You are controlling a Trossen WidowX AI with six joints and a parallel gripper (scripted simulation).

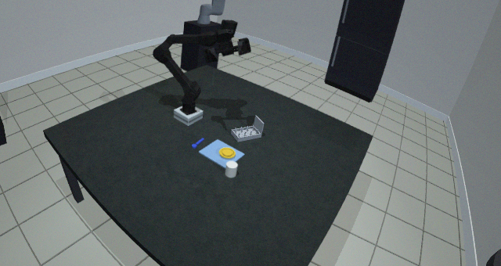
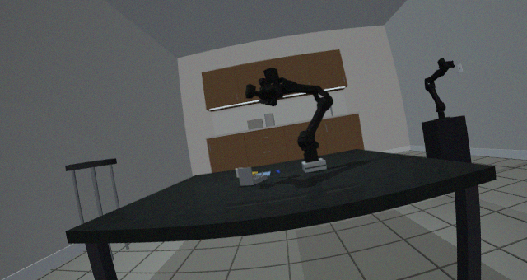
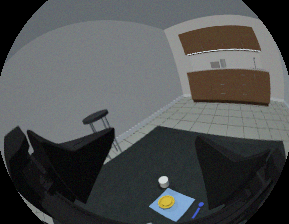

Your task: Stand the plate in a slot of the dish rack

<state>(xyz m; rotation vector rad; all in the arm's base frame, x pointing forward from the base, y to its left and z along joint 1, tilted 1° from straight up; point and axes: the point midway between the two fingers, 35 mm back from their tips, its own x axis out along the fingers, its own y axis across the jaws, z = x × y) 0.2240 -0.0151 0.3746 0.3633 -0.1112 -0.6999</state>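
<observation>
The yellow plate lies 80 mm ahead of my gripper tip, 20 mm to the right of it and 400 mm below it. From my gripper tip the other things lie so: light blue mat: 50 mm ahead, 20 mm to the right, 410 mm below; blue spoon: 60 mm behind, 70 mm to the right, 410 mm below; dish rack: 20 mm ahead, 170 mm to the left, 390 mm below.
</observation>
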